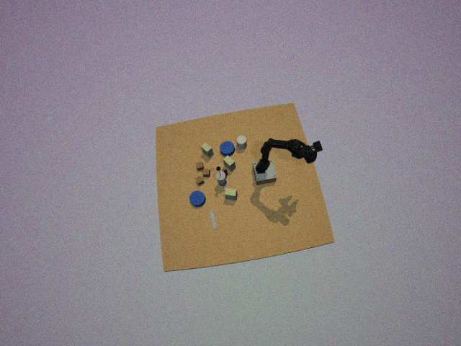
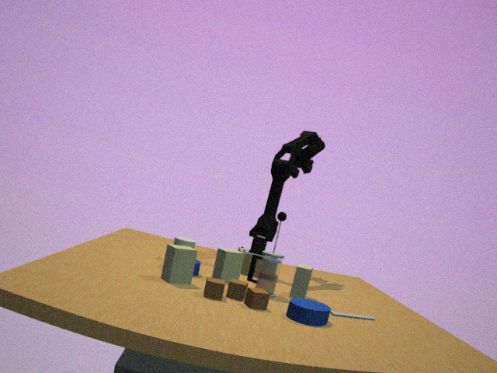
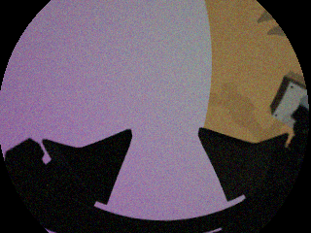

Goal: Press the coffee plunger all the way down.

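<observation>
Now: the coffee press 640 mm ahead of my gripper tip, 10 mm to the left of it and 340 mm below it. From my gripper tip the other things lie so: white cylinder 490 mm ahead, 310 mm to the right, 430 mm below; then grey bar 720 mm ahead, 320 mm to the left, 470 mm below.
</observation>
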